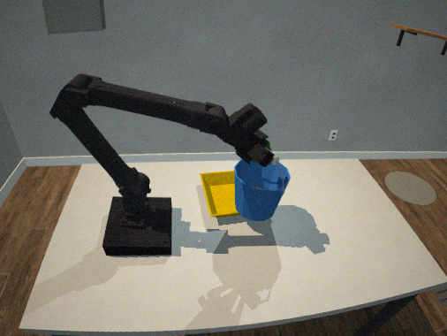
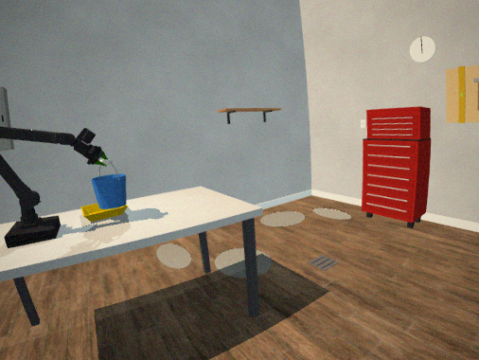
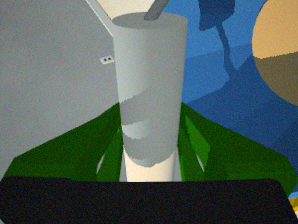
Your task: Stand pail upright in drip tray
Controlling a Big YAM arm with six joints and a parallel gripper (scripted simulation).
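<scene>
My hand is 10 cm above the blue pail. Round my hand: yellow drip tray: 6 cm behind, 12 cm to the left, 30 cm below; pail handle: 3 cm below.
</scene>
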